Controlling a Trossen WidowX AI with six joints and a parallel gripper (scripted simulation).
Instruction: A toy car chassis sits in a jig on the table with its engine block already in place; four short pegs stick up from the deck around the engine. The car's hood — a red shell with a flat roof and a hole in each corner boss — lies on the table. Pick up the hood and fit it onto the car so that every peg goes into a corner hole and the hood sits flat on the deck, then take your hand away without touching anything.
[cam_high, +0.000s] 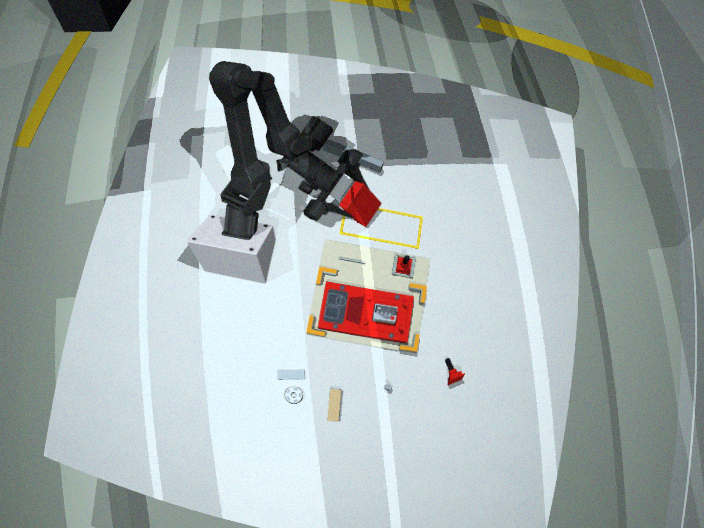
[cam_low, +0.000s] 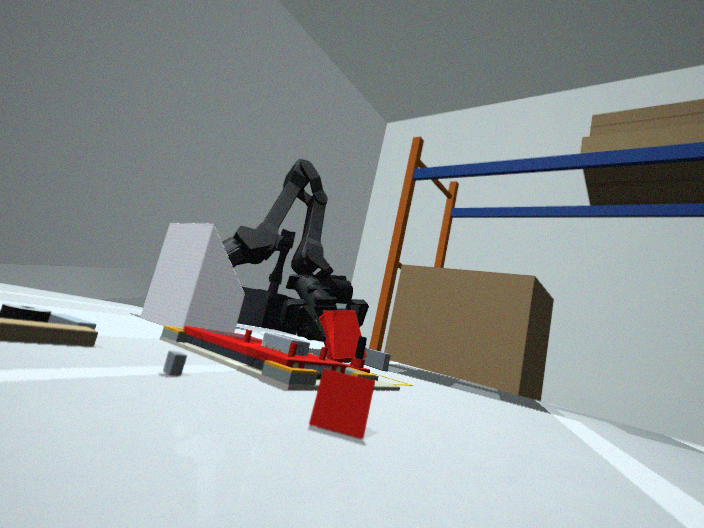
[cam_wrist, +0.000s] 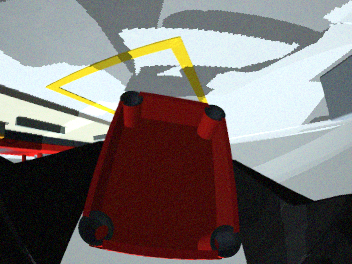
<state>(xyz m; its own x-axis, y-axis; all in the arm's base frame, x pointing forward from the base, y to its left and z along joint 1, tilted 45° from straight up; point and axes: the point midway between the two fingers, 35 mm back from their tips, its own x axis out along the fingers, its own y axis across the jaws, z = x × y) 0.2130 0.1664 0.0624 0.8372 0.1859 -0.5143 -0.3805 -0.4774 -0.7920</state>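
Right now the red hood is 10 mm above my gripper tip. Also, from my gripper tip: wooden block 20 mm ahead, 460 mm to the right, 40 mm below; then grey engine block 100 mm ahead, 240 mm to the right, 20 mm below.
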